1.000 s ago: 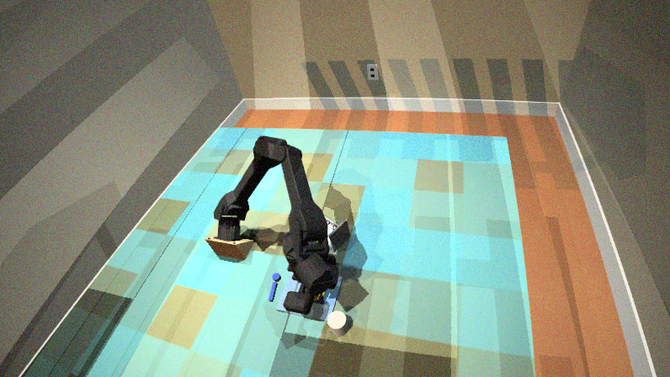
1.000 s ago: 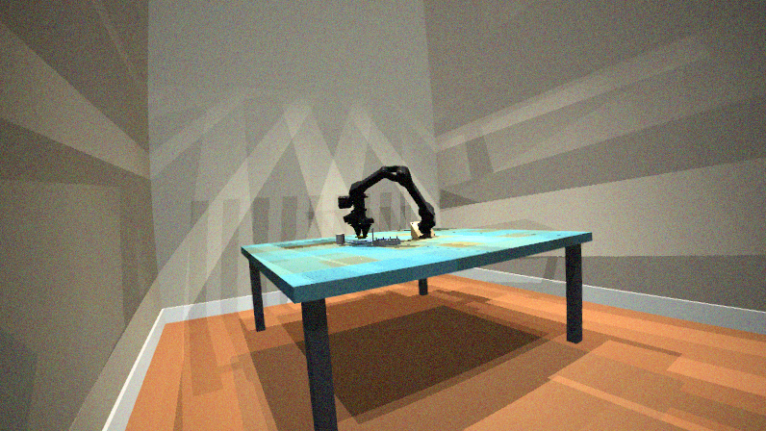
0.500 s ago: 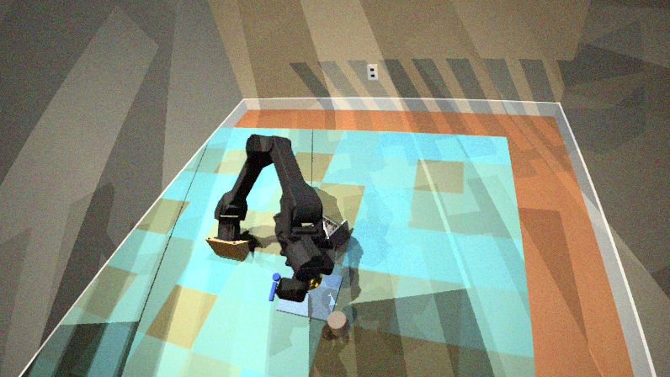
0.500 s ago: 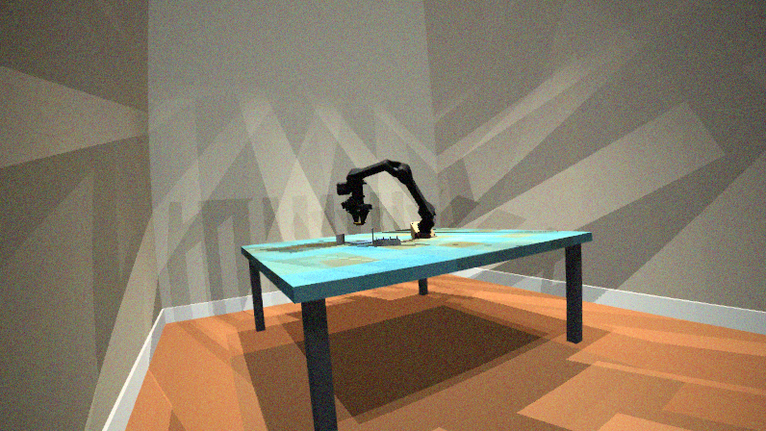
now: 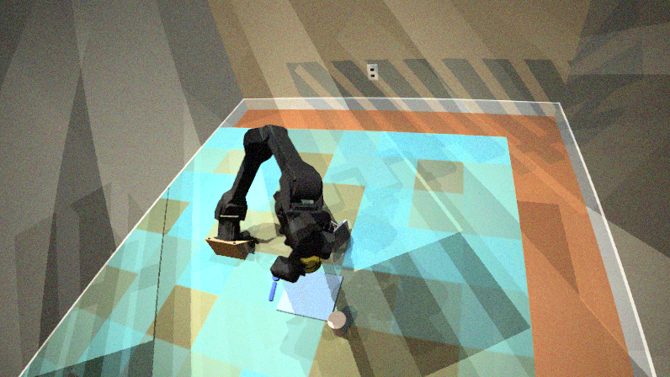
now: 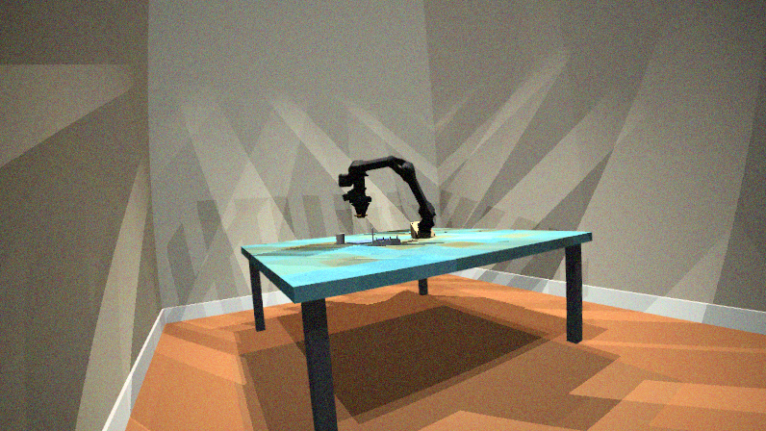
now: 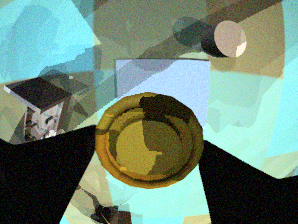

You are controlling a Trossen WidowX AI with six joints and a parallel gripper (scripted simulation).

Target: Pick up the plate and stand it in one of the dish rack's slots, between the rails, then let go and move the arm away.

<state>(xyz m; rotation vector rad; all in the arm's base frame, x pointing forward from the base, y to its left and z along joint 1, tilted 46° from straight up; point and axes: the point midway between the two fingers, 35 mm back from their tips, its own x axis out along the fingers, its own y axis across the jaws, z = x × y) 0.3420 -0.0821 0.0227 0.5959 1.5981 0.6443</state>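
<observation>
Right now the grey dish rack is 18 cm to the left of my gripper tip, 10 cm below it and 6 cm behind it. The rest, counted from my gripper tip: white cup (10 cm below, 9 cm ahead, 8 cm to the right); yellow plate (1 cm above); light blue mat (12 cm below, 2 cm to the right, 2 cm behind).
</observation>
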